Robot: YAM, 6 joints.
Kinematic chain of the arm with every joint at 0, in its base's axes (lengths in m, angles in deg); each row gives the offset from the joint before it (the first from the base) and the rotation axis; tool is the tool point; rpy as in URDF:
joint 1: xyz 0 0 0.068 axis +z
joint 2: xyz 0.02 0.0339 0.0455 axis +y
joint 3: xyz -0.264 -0.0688 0 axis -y
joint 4: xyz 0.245 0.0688 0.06 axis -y
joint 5: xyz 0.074 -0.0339 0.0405 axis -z
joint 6: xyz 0.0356 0 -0.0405 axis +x
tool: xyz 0 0 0 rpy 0 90 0
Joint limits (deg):
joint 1: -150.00..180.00
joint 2: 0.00..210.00
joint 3: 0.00..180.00
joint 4: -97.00..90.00
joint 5: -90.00..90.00
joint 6: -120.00..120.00
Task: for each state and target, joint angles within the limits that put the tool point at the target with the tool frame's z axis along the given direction. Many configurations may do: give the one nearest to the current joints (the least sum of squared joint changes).
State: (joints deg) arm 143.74 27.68 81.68 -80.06 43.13 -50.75
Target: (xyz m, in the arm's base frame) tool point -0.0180 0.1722 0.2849 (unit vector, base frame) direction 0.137 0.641 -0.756
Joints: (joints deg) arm 98.71 51.85 49.10 -48.22 13.43 -50.75
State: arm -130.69 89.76 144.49 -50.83 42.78 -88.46
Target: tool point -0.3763 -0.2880 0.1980 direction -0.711 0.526 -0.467
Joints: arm -138.85 129.62 108.19 -46.51 59.75 -88.46
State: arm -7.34 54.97 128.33 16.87 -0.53 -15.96
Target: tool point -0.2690 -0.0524 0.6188 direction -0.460 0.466 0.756
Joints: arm 15.27 37.85 124.25 26.61 -34.79 -15.96
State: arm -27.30 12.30 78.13 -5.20 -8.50 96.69
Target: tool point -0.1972 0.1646 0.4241 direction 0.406 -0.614 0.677
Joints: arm -41.38 0.10 97.64 -53.93 11.09 96.69
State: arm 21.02 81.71 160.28 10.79 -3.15 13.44
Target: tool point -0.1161 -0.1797 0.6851 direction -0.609 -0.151 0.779
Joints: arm 61.56 75.74 179.86 14.38 -27.61 13.44
